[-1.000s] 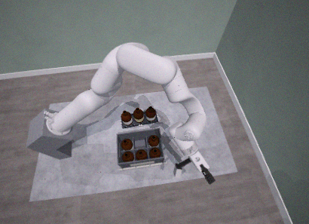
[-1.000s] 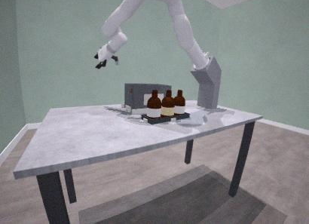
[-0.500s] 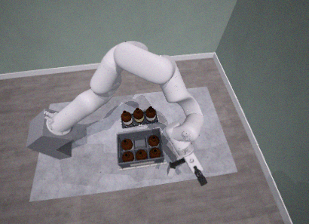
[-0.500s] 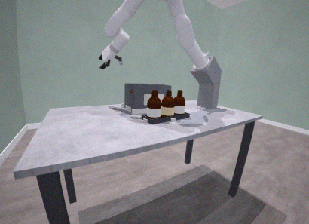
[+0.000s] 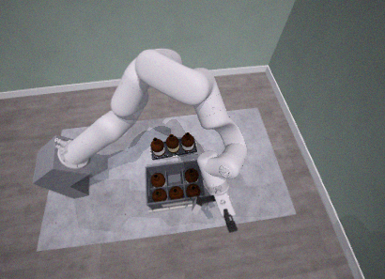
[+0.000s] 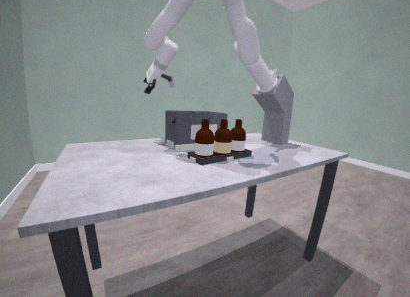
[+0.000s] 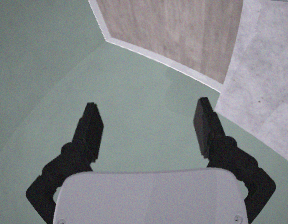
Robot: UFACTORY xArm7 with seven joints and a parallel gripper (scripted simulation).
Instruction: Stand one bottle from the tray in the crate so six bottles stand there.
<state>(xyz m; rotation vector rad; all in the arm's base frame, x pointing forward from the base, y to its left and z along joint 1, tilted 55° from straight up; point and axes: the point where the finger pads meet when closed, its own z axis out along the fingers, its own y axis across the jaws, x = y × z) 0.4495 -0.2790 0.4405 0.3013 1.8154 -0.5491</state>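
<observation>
Right now the glass bottle is 380 mm to the left of my hand, 340 mm behind it and 220 mm below it. From my hand the other things lie so: grey crate (260 mm behind, 220 mm below, 130 mm to the left); then dark tray (370 mm to the left, 340 mm behind, 290 mm below).
</observation>
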